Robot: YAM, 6 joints.
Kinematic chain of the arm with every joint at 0, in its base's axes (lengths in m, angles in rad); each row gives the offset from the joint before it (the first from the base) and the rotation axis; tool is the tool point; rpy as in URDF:
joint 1: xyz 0 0 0.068 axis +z
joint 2: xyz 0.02 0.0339 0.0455 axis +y
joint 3: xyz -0.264 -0.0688 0 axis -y
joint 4: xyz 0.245 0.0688 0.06 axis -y
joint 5: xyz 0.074 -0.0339 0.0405 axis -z
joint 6: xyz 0.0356 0 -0.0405 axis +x
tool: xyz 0 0 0 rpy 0 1.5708 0
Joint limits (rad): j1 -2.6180..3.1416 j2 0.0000..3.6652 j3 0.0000..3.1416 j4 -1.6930..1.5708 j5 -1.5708..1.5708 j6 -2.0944..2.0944
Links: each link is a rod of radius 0.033 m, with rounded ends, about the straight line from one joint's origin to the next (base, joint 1, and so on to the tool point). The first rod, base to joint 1, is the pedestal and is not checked.
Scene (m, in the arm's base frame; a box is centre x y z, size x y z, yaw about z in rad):
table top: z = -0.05
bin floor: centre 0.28 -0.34 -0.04 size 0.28 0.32 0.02 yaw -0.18
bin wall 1: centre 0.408 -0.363 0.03 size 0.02 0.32 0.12 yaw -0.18
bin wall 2: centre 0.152 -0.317 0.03 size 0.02 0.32 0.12 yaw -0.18
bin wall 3: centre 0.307 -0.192 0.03 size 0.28 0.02 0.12 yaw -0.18
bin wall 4: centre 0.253 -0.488 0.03 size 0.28 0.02 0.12 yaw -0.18
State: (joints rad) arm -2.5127 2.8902 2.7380 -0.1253 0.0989 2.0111
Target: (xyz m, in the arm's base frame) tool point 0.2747 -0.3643 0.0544
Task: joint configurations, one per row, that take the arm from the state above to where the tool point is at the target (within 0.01 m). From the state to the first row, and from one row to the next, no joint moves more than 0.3 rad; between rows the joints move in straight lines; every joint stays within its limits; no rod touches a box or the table.
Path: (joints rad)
1: -2.2484 2.7720 2.5811 -0.2474 0.0779 2.0111
2: -1.9841 2.6539 2.4242 -0.3695 0.0569 2.0111
3: -1.7198 2.5357 2.2672 -0.4916 0.0359 2.0111
4: -1.4554 2.4175 2.1103 -0.6137 0.0150 2.0111
5: -1.1911 2.2994 1.9534 -0.7358 -0.0060 2.0111
6: -0.9268 2.1812 1.7965 -0.8579 -0.0270 2.0111
7: -0.9268 2.4642 1.7500 -0.8007 -0.0264 2.0111

